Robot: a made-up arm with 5 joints.
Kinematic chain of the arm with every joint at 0, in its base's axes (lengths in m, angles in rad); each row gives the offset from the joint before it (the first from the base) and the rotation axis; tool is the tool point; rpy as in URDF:
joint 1: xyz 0 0 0.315 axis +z
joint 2: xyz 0 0 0 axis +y
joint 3: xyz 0.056 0 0.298 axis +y
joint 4: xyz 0.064 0 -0.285 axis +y
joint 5: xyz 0.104 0 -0.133 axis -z
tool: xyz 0 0 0 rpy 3.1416 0 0
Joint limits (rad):
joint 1: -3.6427..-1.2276
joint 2: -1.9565..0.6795
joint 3: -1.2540..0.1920
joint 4: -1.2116..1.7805
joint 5: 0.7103..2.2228
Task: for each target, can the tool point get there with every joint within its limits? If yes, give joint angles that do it. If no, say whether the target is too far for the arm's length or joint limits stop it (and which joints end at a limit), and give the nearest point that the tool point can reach.
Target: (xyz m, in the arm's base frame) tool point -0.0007 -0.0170 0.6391
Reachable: yes | joints -1.6149 -1.5418 -0.8614 1.4627 1.9668
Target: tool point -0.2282 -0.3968 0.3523
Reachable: yes | joints -2.0928 0.1754 -0.6306 -0.3422 1.7895
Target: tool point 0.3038 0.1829 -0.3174
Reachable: no: joint limits stop it (at a limit: joint 1, joint 2) | nearest point 0.0248 -0.0693 0.0783 | short by 0.546 m
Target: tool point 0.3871 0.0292 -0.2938
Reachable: no: joint limits stop it (at a limit: joint 1, joint 2) | nearest point 0.0533 -0.1492 0.0564 | short by 0.516 m
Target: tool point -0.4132 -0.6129 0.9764
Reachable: no: too far | nearest point -0.2534 -0.3759 0.7206 | short by 0.384 m
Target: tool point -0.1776 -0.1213 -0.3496
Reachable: no: joint limits stop it (at a limit: joint 2) | nearest point -0.1836 -0.1254 0.0508 | short by 0.400 m
